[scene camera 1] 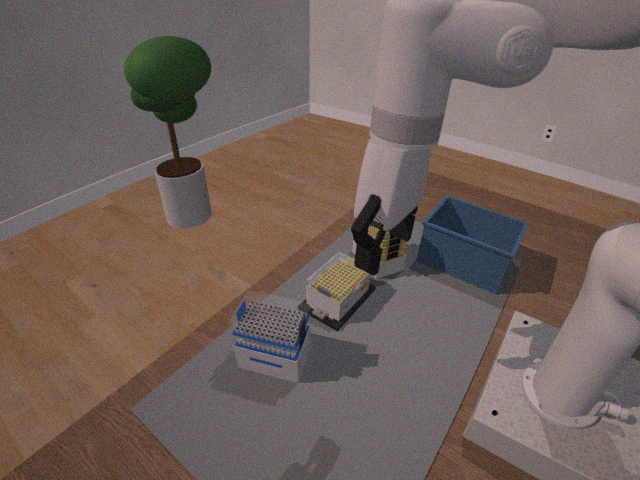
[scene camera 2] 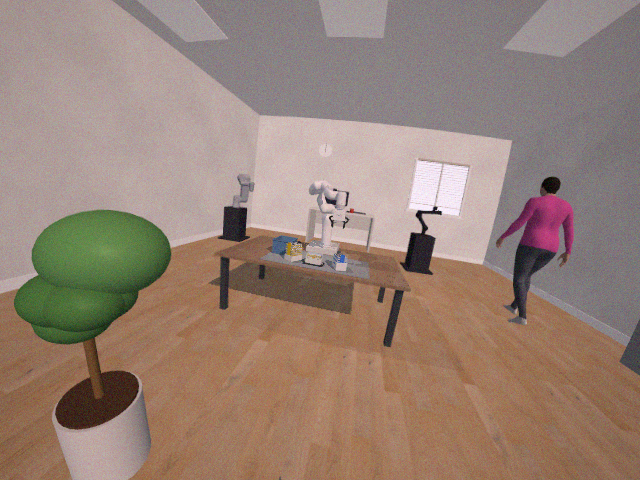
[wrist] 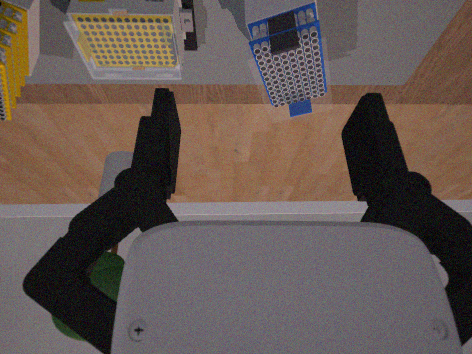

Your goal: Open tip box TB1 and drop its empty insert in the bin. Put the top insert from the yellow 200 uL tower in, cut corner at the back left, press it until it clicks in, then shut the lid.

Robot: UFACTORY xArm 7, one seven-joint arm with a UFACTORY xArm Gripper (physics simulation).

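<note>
Tip box TB1 (scene camera 1: 330,304) (scene camera 2: 313,259) is a white box on a dark base, its yellow insert (scene camera 1: 341,279) (wrist: 125,42) showing empty holes. Its clear lid (wrist: 135,74) appears to lie over the insert. The yellow 200 uL tower (scene camera 1: 393,253) (scene camera 2: 294,251) (wrist: 17,60) has stacked yellow inserts on a white base. It is partly hidden behind the fingers in scene camera 1 and cut off at the wrist view's left edge. My gripper (scene camera 1: 388,249) (scene camera 2: 338,226) (wrist: 264,110) is open and empty, high above the table. The blue bin (scene camera 1: 462,255) (scene camera 2: 283,244) stands beyond the tower.
A blue tip rack (scene camera 1: 271,338) (scene camera 2: 339,262) (wrist: 290,65) stands on the grey mat (scene camera 1: 403,392) (wrist: 380,50), on the other side of TB1 from the tower. The arm's base plate (scene camera 1: 501,423) is at the right in scene camera 1. A person (scene camera 2: 547,222) stands away from the table.
</note>
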